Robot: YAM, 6 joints.
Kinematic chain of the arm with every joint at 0, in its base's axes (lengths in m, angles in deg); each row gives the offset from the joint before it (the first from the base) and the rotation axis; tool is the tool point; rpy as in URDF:
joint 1: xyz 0 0 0.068 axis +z
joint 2: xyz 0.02 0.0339 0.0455 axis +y
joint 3: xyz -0.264 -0.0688 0 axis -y
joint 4: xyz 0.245 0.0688 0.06 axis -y
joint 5: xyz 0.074 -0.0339 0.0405 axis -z
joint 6: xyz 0.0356 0 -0.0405 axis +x
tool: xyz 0 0 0 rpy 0 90 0
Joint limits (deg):
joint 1: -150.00..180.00
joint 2: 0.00..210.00
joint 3: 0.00..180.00
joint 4: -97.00..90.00
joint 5: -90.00..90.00
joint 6: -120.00..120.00
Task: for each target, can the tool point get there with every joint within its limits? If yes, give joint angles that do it. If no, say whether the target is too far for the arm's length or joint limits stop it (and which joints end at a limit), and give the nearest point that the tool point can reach.
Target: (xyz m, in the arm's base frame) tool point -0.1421 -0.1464 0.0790
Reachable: yes | joints -124.90 93.84 17.77 17.99 67.03 -92.85
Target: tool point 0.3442 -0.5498 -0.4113
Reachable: no: too far | nearest point 0.2689 -0.4296 -0.2720 | short by 0.199 m
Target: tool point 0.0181 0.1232 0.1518
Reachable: yes | joints 69.23 57.72 23.63 -52.31 -48.78 -63.77
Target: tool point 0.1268 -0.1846 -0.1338
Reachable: yes | joints -63.81 160.15 45.75 24.31 -65.03 -55.92
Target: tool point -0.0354 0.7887 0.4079
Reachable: no: too far | nearest point -0.0271 0.6039 0.3371 | short by 0.198 m
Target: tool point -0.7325 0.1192 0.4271
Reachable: no: too far | nearest point -0.5863 0.0954 0.3628 | short by 0.161 m
